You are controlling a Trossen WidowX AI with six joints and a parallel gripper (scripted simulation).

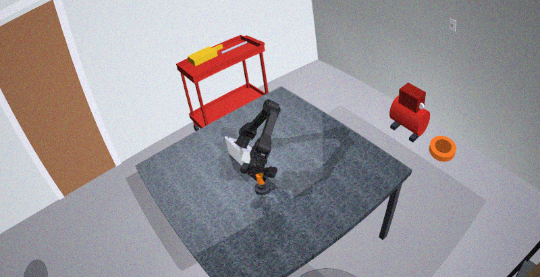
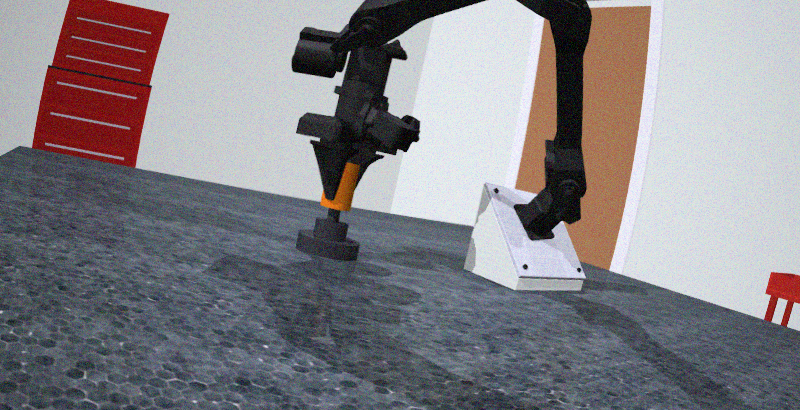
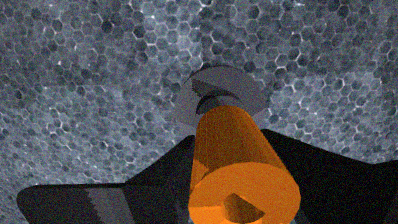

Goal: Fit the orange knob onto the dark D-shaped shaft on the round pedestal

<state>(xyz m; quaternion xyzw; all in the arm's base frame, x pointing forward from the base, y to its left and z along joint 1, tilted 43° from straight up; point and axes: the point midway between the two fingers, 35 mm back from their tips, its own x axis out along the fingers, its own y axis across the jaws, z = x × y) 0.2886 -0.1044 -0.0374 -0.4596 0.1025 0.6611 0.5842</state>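
Now: gripper tip 20 mm below the orange knob. The rest, counted from my gripper tip: pedestal (40 mm below).
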